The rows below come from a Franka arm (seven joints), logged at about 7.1 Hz.
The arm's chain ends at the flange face. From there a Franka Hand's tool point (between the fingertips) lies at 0.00 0.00 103.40 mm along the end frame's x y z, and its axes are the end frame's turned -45 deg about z.
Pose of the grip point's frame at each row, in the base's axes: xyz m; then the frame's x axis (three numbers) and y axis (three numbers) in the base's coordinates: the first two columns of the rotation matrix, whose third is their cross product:
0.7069 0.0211 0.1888 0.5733 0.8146 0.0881 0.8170 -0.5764 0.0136
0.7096 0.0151 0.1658 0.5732 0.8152 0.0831 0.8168 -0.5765 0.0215
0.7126 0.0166 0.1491 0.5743 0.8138 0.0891 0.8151 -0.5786 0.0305
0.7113 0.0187 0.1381 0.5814 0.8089 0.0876 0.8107 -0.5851 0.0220
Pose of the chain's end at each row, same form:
0.7005 0.0145 0.2918 0.9831 0.1684 0.0719 0.1723 -0.9836 -0.0527
0.7028 0.0094 0.2688 0.9829 0.1688 0.0740 0.1723 -0.9841 -0.0436
0.7047 0.0109 0.2520 0.9825 0.1663 0.0846 0.1703 -0.9846 -0.0414
0.7042 0.0127 0.2411 0.9844 0.1583 0.0775 0.1621 -0.9857 -0.0464

